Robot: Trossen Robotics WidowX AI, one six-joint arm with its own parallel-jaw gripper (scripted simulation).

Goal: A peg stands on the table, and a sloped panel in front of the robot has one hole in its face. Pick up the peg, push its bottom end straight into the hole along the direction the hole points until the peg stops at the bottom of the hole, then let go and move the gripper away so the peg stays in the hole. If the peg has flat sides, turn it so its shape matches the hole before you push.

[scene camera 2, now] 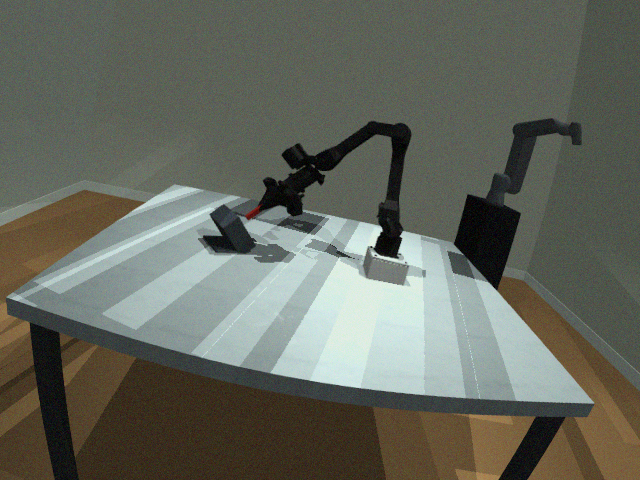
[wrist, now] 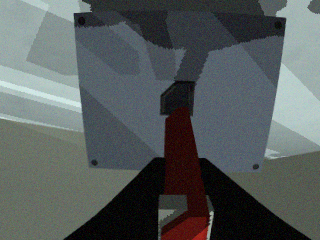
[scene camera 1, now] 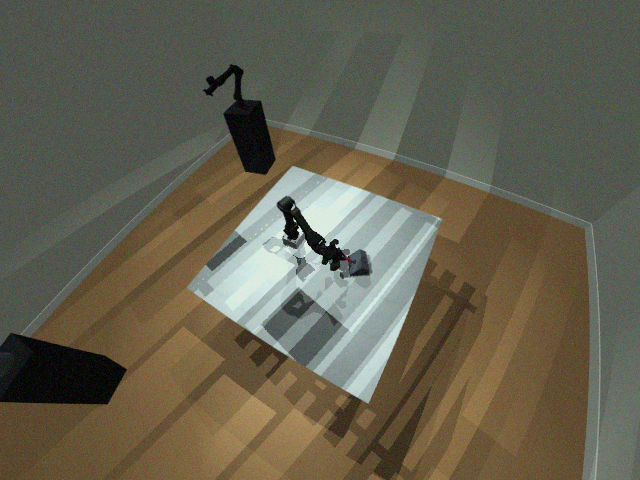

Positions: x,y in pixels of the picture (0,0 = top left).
Labels:
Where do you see a grey sloped panel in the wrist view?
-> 125,63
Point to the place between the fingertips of my gripper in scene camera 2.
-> At 258,209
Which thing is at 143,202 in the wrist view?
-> My gripper.

